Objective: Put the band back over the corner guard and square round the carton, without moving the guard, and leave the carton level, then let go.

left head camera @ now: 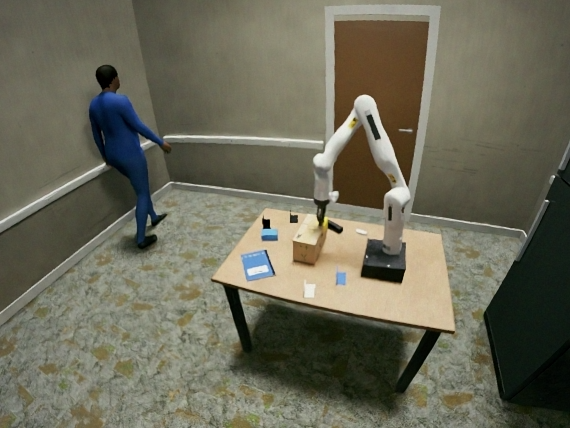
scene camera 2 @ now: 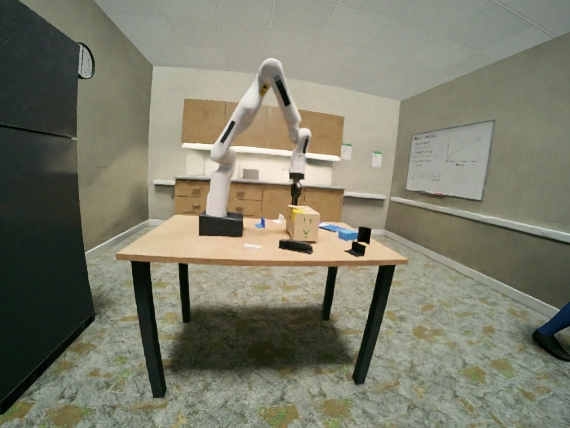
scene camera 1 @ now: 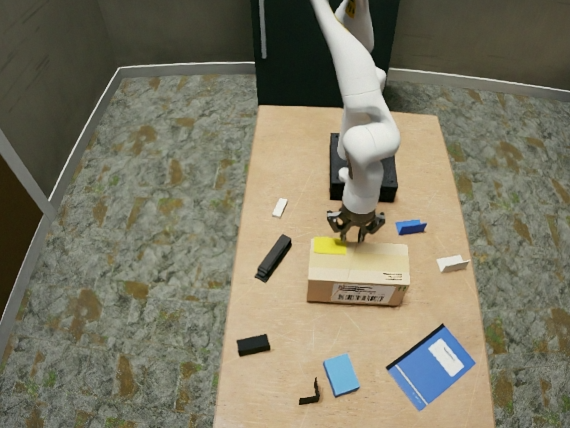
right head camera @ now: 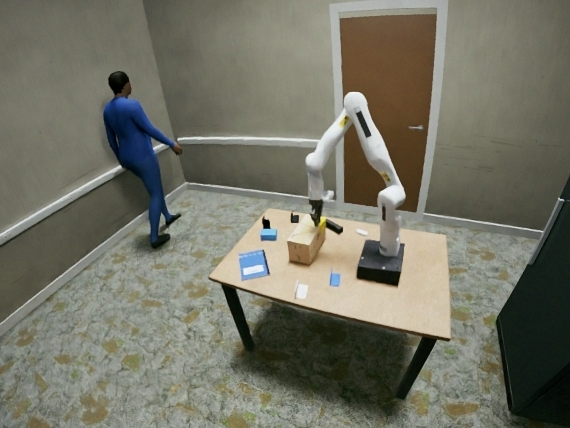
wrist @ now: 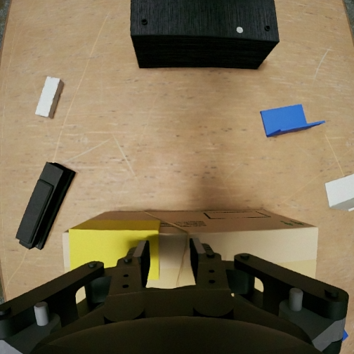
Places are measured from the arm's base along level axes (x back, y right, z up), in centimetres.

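Pixels of known places: gripper, fingertip midpoint: point(left head camera: 321, 224) point(scene camera 2: 294, 205) point(scene camera 1: 351, 239) point(right head camera: 317, 224); arm's base, origin of the base link: point(left head camera: 391, 248) point(scene camera 2: 216, 214) point(right head camera: 388, 250).
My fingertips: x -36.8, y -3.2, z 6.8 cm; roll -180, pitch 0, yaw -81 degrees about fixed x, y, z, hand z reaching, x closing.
Ahead of a thing's pixels: the offset from my fingertips to its top centre.
The carton @[dx -4.4, dy -2.9, dz -1.9 cm] point(left head camera: 305, 245) point(right head camera: 301, 246) point(scene camera 1: 380, 260) point(scene camera 2: 306, 227) point(wrist: 270, 245) sits flat on the table. The yellow corner guard @[dx -1.5, dy +4.9, dz -1.6 cm] point(scene camera 1: 327, 245) point(scene camera 2: 297, 211) point(wrist: 112, 245) covers part of its top edge on the robot's side, near one end. The thin tan band point(wrist: 182, 265) lies off the guard in the wrist view, beside its inner end; it crosses the top and runs aslant down the side face towards the guard. My gripper point(scene camera 1: 352, 240) point(scene camera 2: 295, 203) point(wrist: 169, 250) is part open and empty at the carton's top edge. One finger overlaps the guard in the wrist view, the other is beside the band. Fingertip contact is unclear.
A black stapler-like object @[dx -0.9, dy +19.7, dz -11.7 cm] point(scene camera 1: 273, 257) point(wrist: 45, 205) and a white block @[dx +16.8, dy +21.8, dz -14.4 cm] point(scene camera 1: 280, 207) point(wrist: 49, 97) lie beyond the guard end. Blue @[dx +17.9, dy -17.5, dz -11.2 cm] point(scene camera 1: 411, 227) point(wrist: 287, 120) and white @[dx +7.4, dy -30.8, dz -11.2 cm] point(scene camera 1: 452, 263) angle pieces stand beyond the other end. A blue notebook @[dx -23.8, dy -26.3, dz -14.9 cm] point(scene camera 1: 425, 370) and blue block @[dx -29.9, dy -3.5, dz -11.7 cm] point(scene camera 1: 341, 375) lie farther out.
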